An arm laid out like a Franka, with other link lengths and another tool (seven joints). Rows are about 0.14 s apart.
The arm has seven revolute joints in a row. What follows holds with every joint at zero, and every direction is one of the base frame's. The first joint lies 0.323 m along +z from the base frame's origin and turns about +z. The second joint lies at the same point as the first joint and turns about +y. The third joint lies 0.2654 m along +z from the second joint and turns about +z. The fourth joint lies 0.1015 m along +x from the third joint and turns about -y. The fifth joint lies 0.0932 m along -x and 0.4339 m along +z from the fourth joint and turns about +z. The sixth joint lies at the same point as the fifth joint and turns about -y. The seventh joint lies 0.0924 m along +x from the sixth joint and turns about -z. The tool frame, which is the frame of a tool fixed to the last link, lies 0.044 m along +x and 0.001 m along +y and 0.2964 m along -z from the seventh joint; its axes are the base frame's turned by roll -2.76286, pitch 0 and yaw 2.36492 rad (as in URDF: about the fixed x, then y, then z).
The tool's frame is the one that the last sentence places.
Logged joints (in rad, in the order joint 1, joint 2, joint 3, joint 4, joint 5, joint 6, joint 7), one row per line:
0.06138 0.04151 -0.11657 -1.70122 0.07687 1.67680 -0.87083
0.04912 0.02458 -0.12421 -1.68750 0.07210 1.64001 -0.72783
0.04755 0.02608 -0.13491 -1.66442 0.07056 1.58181 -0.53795
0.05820 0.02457 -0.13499 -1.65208 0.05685 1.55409 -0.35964
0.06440 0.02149 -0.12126 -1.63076 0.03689 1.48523 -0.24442
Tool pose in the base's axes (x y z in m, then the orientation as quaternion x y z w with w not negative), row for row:
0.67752 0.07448 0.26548 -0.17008 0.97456 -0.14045 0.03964
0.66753 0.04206 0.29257 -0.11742 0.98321 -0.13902 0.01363
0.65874 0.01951 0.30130 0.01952 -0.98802 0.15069 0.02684
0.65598 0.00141 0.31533 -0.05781 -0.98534 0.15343 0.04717
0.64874 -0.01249 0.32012 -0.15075 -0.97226 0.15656 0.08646
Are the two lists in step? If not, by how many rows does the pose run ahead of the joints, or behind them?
The pose runs 2 rows behind the joints: the pose in row i belongs to the joints in row i - 2.
